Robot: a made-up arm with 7 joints. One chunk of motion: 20 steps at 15 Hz.
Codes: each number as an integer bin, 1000 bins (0 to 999) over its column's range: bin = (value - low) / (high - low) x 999, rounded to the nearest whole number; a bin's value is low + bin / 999 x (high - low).
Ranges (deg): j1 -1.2..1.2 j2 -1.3..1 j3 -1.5..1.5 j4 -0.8..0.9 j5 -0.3..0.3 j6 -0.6..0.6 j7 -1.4..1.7
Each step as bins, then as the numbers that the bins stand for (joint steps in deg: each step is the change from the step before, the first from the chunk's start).
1 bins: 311 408 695 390 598 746 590
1 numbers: -0.453 -0.361 0.587 -0.136 0.059 0.296 0.431
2 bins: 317 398 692 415 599 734 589
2 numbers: -0.438 -0.384 0.578 -0.094 0.060 0.282 0.428
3 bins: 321 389 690 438 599 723 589
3 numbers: -0.429 -0.404 0.572 -0.055 0.060 0.268 0.428
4 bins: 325 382 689 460 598 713 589
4 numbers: -0.419 -0.421 0.569 -0.017 0.059 0.256 0.428
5 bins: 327 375 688 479 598 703 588
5 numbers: -0.414 -0.437 0.566 0.015 0.059 0.244 0.425
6 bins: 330 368 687 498 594 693 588
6 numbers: -0.407 -0.453 0.563 0.047 0.057 0.232 0.425
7 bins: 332 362 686 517 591 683 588
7 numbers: -0.402 -0.467 0.560 0.080 0.055 0.220 0.425
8 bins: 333 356 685 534 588 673 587
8 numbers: -0.400 -0.480 0.557 0.109 0.053 0.208 0.422
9 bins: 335 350 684 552 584 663 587
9 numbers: -0.395 -0.494 0.554 0.139 0.051 0.196 0.422
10 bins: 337 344 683 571 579 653 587
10 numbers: -0.390 -0.508 0.551 0.172 0.048 0.184 0.422
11 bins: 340 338 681 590 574 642 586
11 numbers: -0.383 -0.522 0.545 0.204 0.045 0.171 0.418
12 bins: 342 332 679 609 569 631 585
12 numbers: -0.378 -0.536 0.539 0.236 0.042 0.158 0.415
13 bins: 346 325 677 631 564 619 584
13 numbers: -0.369 -0.552 0.533 0.274 0.039 0.144 0.412
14 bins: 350 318 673 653 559 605 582
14 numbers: -0.359 -0.568 0.521 0.311 0.036 0.127 0.406
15 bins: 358 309 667 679 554 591 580
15 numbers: -0.340 -0.589 0.503 0.355 0.033 0.110 0.400
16 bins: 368 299 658 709 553 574 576
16 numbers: -0.316 -0.612 0.476 0.407 0.032 0.089 0.387
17 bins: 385 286 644 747 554 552 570
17 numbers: -0.275 -0.642 0.434 0.471 0.033 0.063 0.369
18 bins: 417 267 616 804 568 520 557
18 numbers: -0.198 -0.685 0.350 0.568 0.041 0.025 0.328
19 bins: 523 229 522 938 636 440 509
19 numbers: 0.056 -0.773 0.068 0.796 0.082 -0.071 0.179
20 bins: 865 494 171 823 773 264 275
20 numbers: 0.878 -0.163 -0.986 0.601 0.164 -0.283 -0.547
